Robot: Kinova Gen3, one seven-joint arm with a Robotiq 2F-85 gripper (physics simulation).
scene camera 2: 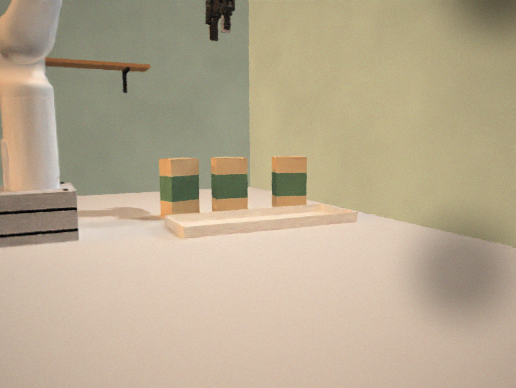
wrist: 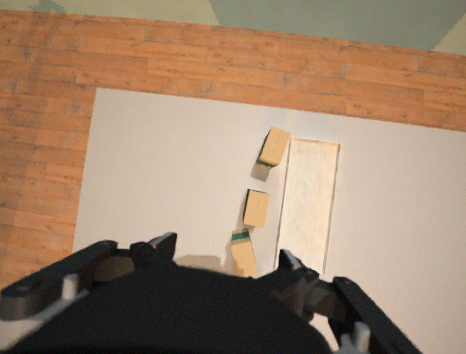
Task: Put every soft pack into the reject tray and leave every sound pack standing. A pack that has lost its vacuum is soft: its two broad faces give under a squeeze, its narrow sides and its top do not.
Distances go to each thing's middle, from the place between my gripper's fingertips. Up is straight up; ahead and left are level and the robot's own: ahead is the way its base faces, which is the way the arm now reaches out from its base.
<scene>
The reject tray [wrist: 306,216] is 50 mm ahead of my hand, 210 mm to the right of it and 430 mm below it.
</scene>
